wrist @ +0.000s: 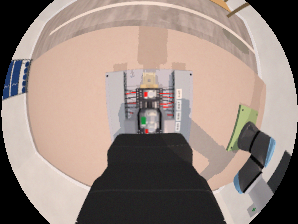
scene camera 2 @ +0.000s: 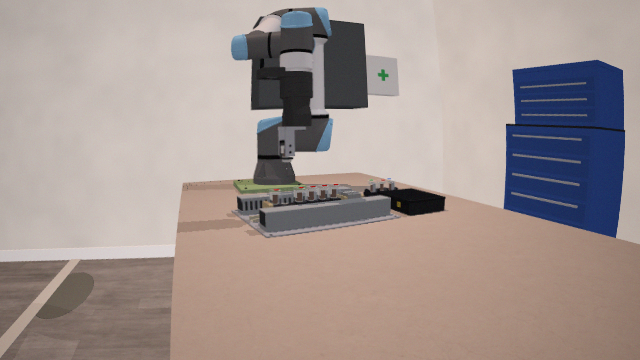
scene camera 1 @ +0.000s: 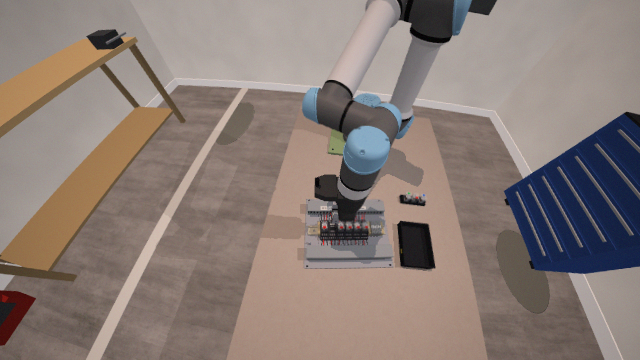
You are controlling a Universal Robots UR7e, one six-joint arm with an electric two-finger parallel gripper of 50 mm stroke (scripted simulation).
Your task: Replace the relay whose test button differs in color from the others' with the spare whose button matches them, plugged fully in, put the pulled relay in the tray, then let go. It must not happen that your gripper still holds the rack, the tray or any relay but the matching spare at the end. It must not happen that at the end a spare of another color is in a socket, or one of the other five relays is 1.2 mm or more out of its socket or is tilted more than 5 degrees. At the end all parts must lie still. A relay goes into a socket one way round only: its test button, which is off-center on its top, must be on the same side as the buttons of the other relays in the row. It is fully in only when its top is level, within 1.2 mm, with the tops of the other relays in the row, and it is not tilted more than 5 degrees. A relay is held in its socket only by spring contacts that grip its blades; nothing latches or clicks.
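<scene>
I see a black tray in the pictures. My own gripper is there as well, and the wrist view shows that gripper too.
</scene>
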